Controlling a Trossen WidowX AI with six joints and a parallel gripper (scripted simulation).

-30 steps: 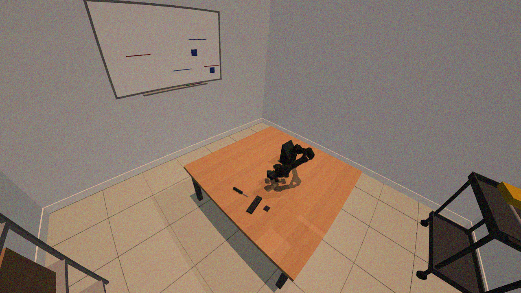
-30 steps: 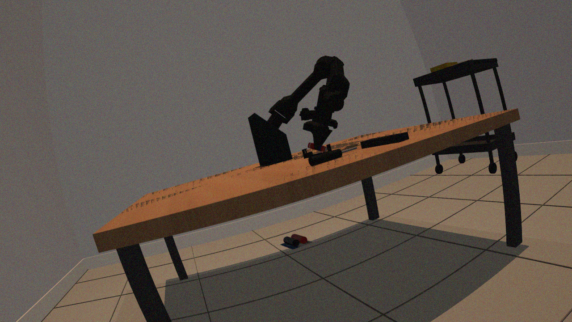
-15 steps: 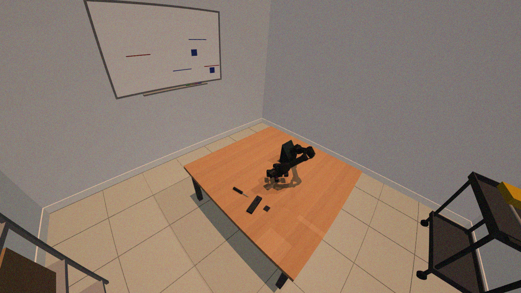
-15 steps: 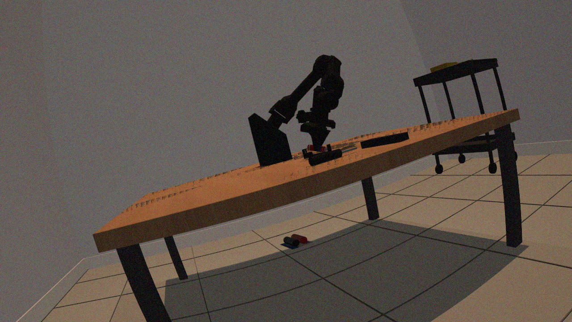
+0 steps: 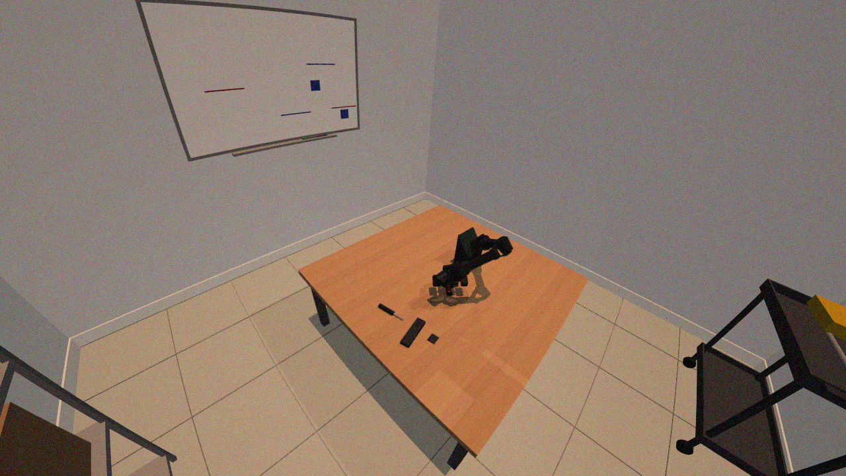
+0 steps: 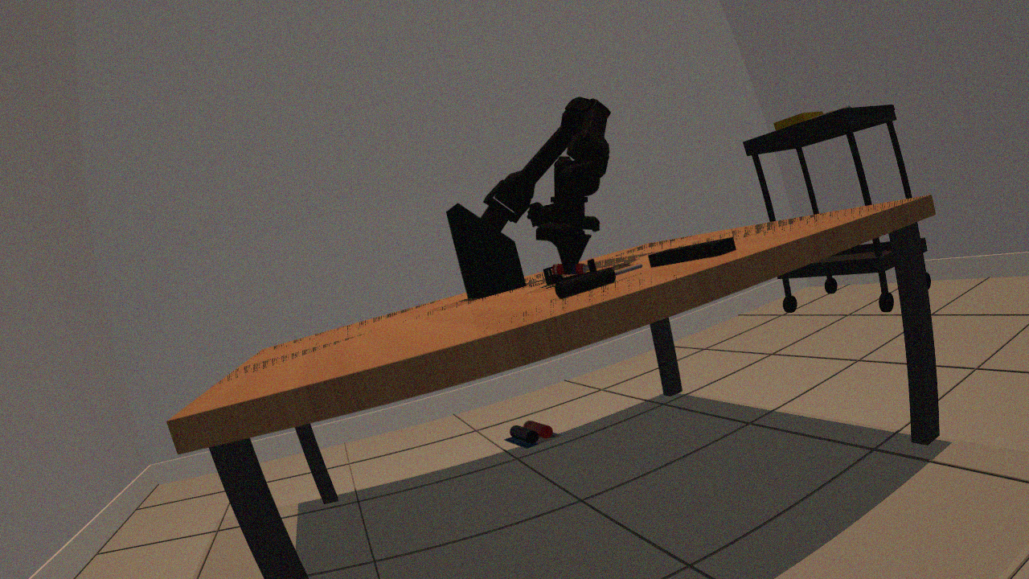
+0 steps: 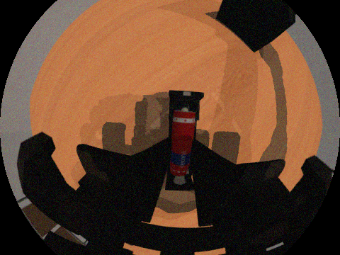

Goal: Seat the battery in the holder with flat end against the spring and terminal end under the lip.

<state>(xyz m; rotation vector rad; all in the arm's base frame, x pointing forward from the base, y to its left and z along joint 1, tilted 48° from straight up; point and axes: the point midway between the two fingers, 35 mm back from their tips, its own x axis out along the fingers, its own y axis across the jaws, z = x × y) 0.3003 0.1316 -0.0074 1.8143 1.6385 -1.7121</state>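
The battery lies 1 cm above my gripper tip. The rest, counted from my gripper tip: black battery cover (29 cm ahead, 18 cm to the left, 1 cm below); then black screwdriver (35 cm ahead, 6 cm to the right); then black remote (34 cm ahead, 10 cm to the left).
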